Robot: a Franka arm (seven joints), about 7 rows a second.
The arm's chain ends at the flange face. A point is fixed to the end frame.
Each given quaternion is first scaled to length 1.
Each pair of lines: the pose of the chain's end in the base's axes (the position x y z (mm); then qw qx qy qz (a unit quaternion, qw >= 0)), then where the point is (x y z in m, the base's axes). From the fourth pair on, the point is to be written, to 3 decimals.
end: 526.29 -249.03 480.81 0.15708 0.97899 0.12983 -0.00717
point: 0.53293 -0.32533 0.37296
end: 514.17 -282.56 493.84 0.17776 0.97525 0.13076 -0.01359
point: 0.52009 -0.36346 0.38935
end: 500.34 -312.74 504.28 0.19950 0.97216 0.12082 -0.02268
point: 0.50361 -0.39847 0.40360
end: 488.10 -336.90 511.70 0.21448 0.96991 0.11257 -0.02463
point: 0.490 -0.426 0.414
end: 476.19 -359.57 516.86 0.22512 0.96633 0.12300 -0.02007
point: 0.481 -0.450 0.421
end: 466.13 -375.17 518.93 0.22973 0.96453 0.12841 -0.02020
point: 0.472 -0.467 0.424
